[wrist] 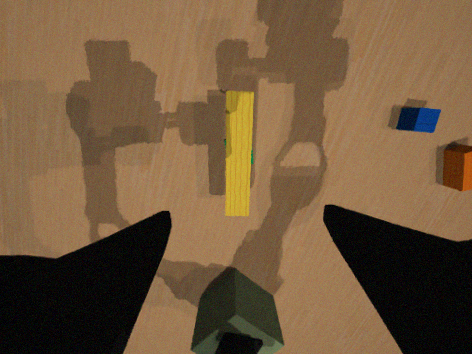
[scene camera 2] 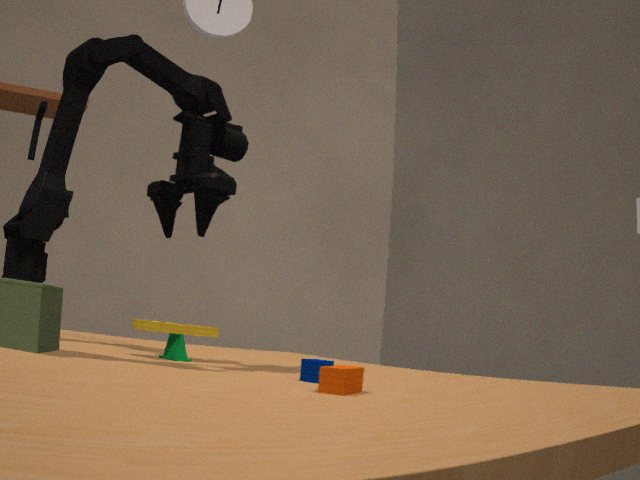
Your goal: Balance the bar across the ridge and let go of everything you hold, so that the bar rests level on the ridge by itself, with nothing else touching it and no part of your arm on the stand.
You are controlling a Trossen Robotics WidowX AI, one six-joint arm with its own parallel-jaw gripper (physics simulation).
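Where they show: gripper, fingertip midpoint: (wrist: pixel 247 215) (scene camera 2: pixel 183 237); arm's base, origin of the base link: (wrist: pixel 237 348) (scene camera 2: pixel 21 281).
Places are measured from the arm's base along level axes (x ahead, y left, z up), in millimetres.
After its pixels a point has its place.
The yellow bar (scene camera 2: pixel 155 327) @(x 242, y 67, z -44 mm) (wrist: pixel 238 160) @(x 289, y 100, z -34 mm) lies across the top of the green stand (scene camera 2: pixel 176 349) @(x 286, y 80, z -78 mm) (wrist: pixel 252 156) @(x 291, y 75, z -93 mm). In the scene view the bar runs about parallel to the table's back edge and looks level, with both ends off the table. From above, the bar hides most of the stand, and slivers of green show at its sides. The contact at the ridge is too small to see in detail. My gripper (scene camera 2: pixel 185 236) @(x 289, y 99, z 115 mm) (wrist: pixel 247 215) @(x 289, y 99, z 115 mm) is open and empty. It hangs well above the bar, touching neither bar nor stand.
A blue block (scene camera 2: pixel 316 370) @(x 417, y -160, z -78 mm) (wrist: pixel 419 120) @(x 424, y -130, z -64 mm) and an orange block (scene camera 2: pixel 341 379) @(x 372, y -292, z -77 mm) (wrist: pixel 458 168) @(x 387, y -246, z -72 mm) lie on the wooden table (scene camera 2: pixel 155 423) @(x 88, y -491, z -97 mm), to the right of the stand and apart from it. The green arm base (scene camera 2: pixel 31 315) @(x 17, y -67, z -46 mm) (wrist: pixel 235 305) @(x 72, y 29, z -16 mm) stands at the left in the scene view.
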